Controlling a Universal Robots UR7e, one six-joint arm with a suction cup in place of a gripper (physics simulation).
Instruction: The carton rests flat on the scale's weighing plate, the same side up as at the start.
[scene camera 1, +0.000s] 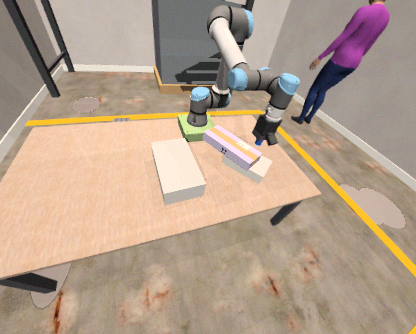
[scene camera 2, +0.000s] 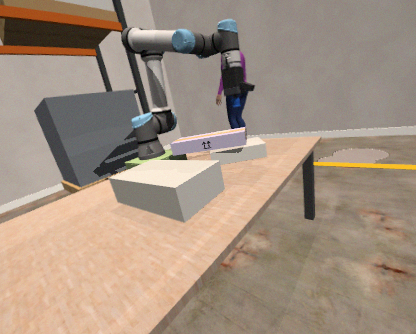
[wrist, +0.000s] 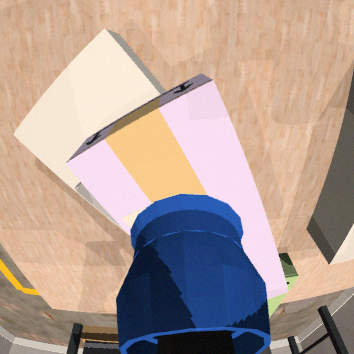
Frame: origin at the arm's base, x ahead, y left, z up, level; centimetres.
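Seen in the pictures: hand, tool point: (scene camera 1: 257, 143) (scene camera 2: 236, 106) (wrist: 186, 240); arm's base, link origin: (scene camera 1: 197, 121) (scene camera 2: 152, 155).
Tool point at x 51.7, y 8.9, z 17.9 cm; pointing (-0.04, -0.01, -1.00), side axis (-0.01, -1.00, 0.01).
Pixels of each thing's top centre, then the offset from my tool point to it. Level surfaces: height alone.
- lilac carton, top centre: (wrist: 216, 254) (scene camera 2: 208, 135) (scene camera 1: 232, 142) dx -15.4, dy -2.6, dz -10.6 cm
- low cream scale, top centre: (wrist: 125, 172) (scene camera 2: 235, 141) (scene camera 1: 249, 156) dx -6.5, dy +6.6, dz -16.6 cm
- large cream box, top centre: (scene camera 2: 160, 169) (scene camera 1: 176, 161) dx -14.3, dy -37.3, dz -14.8 cm
- table, surface height: dz -24.9 cm
The lilac carton (scene camera 1: 230, 145) (scene camera 2: 207, 143) (wrist: 220, 165) with an orange tape stripe lies across the low cream scale (scene camera 1: 262, 169) (scene camera 2: 255, 150) (wrist: 75, 100), with its arrow marks upright in scene camera 2. A sliver of the grey weighing plate (scene camera 2: 233, 150) (wrist: 92, 199) shows under it. The carton is turned relative to the scale, and its far end reaches well past the scale toward the robot's base. It looks slightly lower at that end; whether it is fully flat is unclear. My blue suction cup (scene camera 1: 258, 143) (scene camera 2: 237, 103) (wrist: 187, 215) is off, above the carton with a gap, holding nothing.
A large cream box (scene camera 1: 177, 162) (scene camera 2: 165, 174) (wrist: 337, 175) stands on the table (scene camera 1: 75, 185) (scene camera 2: 75, 260) beside the carton. The green base block (scene camera 1: 190, 132) (wrist: 276, 302) under the arm is close to the carton's far end. A person (scene camera 1: 350, 37) stands beyond the table.
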